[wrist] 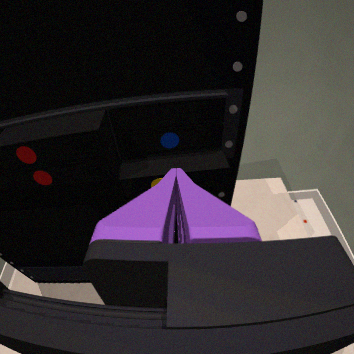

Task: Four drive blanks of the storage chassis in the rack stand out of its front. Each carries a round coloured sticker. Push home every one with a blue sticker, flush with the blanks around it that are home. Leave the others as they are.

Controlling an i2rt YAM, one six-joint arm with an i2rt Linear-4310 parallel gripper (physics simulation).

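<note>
The black storage chassis [150,55] fills the left and middle of the view. A blue sticker [169,140] shows on a dark blank at the right, set back between the upper rim and a grey ledge [175,165] below it. A yellow sticker [157,183] shows below that ledge, partly hidden behind the fingertips. Two red stickers [26,155] [42,177] show on the left, one above the other, under another grey ledge [55,127]. My gripper [175,176] is shut and empty, its purple tips below the blue sticker and apart from it in the picture. The blanks' edges are dark.
The rack's right rail carries several round grey screws [237,66]. Grey-green background [305,90] shows to the right. A pale tray-like box [317,215] with small red and blue dots stands at the lower right. Pale surfaces show below the chassis at the lower left.
</note>
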